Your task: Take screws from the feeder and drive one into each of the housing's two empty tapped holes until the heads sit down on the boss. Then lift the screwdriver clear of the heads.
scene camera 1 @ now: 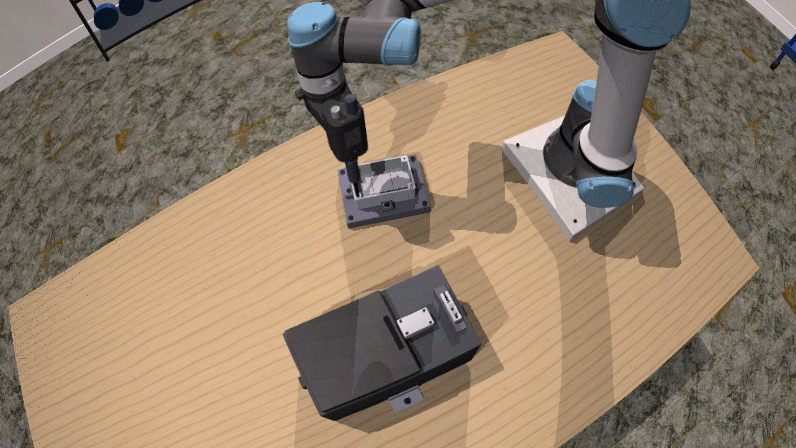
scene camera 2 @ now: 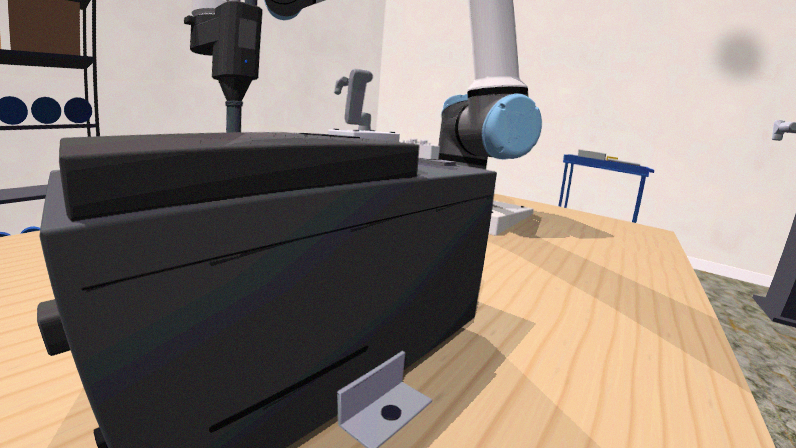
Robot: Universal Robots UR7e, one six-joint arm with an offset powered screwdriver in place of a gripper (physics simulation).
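My screwdriver [scene camera 1: 357, 192] [scene camera 2: 236, 50] points down, with its thin nose at the left front corner of the light grey open-topped housing [scene camera 1: 398, 198]. The tip overlaps that corner; whether it touches a screw, and whether a screw is on the bit, cannot be made out. The housing sits on a dark grey fixture plate [scene camera 1: 367, 217]. The dark box-shaped feeder [scene camera 1: 350, 350] [scene camera 2: 278, 267] stands apart from it, with a small pale slotted part [scene camera 1: 451, 307] on its top. In scene camera 2 the feeder hides the housing and the tip.
A white block [scene camera 1: 414, 322] sits on the feeder's top. A metal bracket [scene camera 1: 398, 401] [scene camera 2: 356, 425] is at the feeder's side. The arm stands on a pale base plate [scene camera 1: 557, 205] at the right. A blue side table [scene camera 2: 607, 164] stands in the background.
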